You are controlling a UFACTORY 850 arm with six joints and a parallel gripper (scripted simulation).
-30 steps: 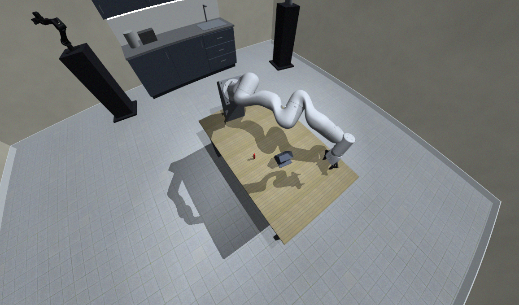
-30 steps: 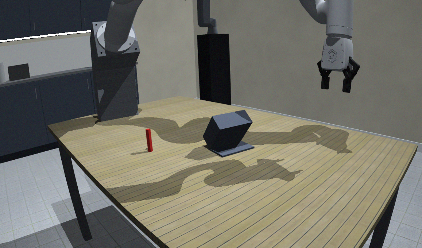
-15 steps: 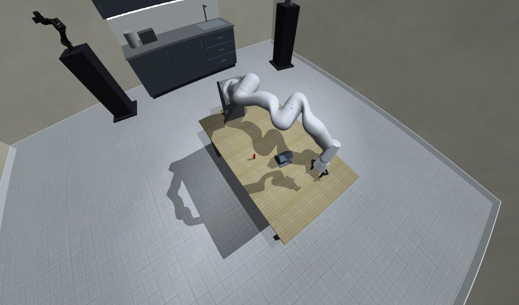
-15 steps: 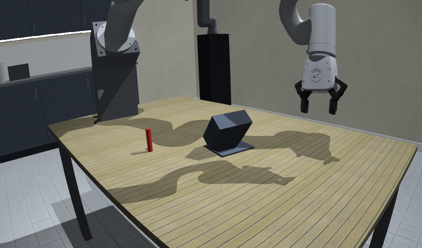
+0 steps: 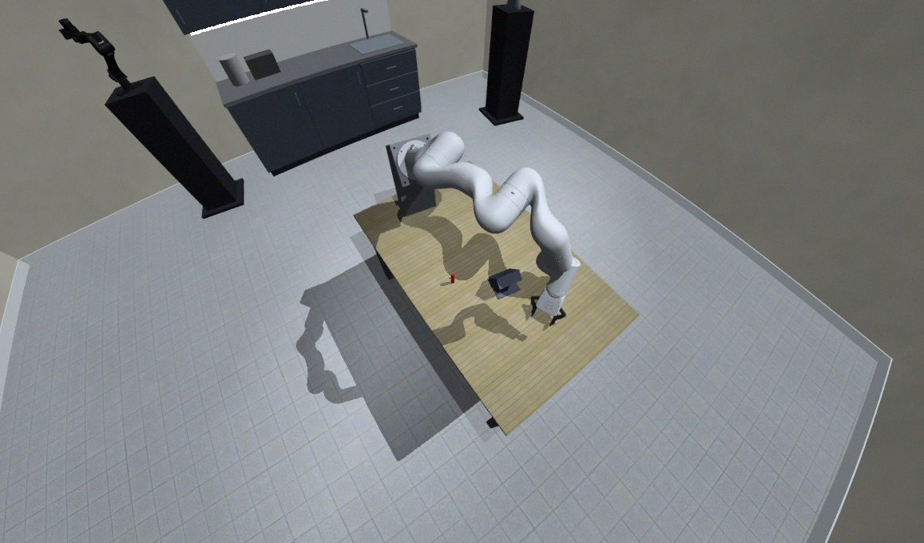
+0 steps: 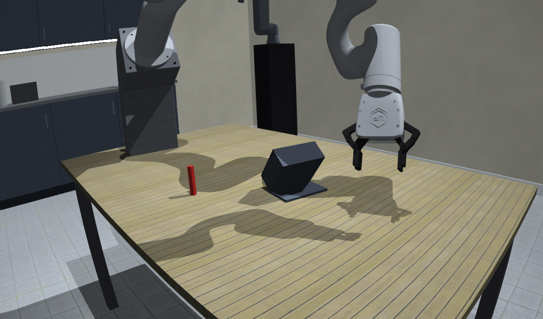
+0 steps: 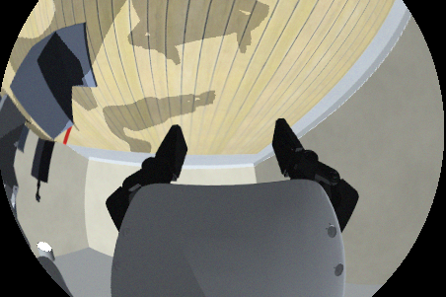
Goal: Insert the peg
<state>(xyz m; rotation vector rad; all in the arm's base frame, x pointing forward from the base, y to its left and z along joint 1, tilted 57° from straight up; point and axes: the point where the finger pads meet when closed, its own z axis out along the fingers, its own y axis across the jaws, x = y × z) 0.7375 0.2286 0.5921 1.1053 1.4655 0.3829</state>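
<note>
My hand is 410 mm past the red peg, 260 mm to the left of it and 90 mm above it. From my hand the other things lie so: thin base plate: 260 mm behind, 30 mm to the right, 130 mm below.
</note>
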